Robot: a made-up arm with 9 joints. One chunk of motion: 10 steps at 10 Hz.
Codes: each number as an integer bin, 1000 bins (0 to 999) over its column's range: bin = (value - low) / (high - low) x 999, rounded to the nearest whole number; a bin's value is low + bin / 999 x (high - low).
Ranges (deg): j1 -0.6..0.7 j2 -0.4..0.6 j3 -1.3..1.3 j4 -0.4..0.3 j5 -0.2..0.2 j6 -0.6..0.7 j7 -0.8..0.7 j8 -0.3..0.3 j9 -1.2..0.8
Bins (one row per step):
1: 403 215 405 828 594 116 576 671 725
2: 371 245 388 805 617 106 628 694 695
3: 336 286 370 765 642 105 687 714 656
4: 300 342 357 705 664 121 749 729 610
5: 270 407 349 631 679 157 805 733 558
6: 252 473 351 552 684 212 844 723 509
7: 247 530 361 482 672 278 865 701 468
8: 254 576 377 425 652 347 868 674 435
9: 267 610 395 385 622 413 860 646 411
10: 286 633 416 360 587 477 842 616 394
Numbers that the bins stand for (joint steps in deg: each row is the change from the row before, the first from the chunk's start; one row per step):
1: -0.076 -0.185 -0.246 0.180 0.038 -0.449 0.065 0.103 0.251
2: -0.117 -0.155 -0.290 0.164 0.047 -0.462 0.143 0.117 0.191
3: -0.163 -0.114 -0.337 0.136 0.057 -0.463 0.232 0.129 0.113
4: -0.210 -0.058 -0.371 0.094 0.066 -0.443 0.325 0.138 0.021
5: -0.249 0.007 -0.392 0.042 0.072 -0.396 0.409 0.140 -0.083
6: -0.272 0.073 -0.386 -0.013 0.074 -0.324 0.467 0.134 -0.181
7: -0.279 0.131 -0.360 -0.062 0.069 -0.238 0.499 0.121 -0.263
8: -0.269 0.177 -0.319 -0.102 0.061 -0.148 0.503 0.105 -0.329
9: -0.253 0.211 -0.272 -0.130 0.049 -0.063 0.491 0.088 -0.377
10: -0.228 0.234 -0.217 -0.148 0.035 0.021 0.464 0.070 -0.411

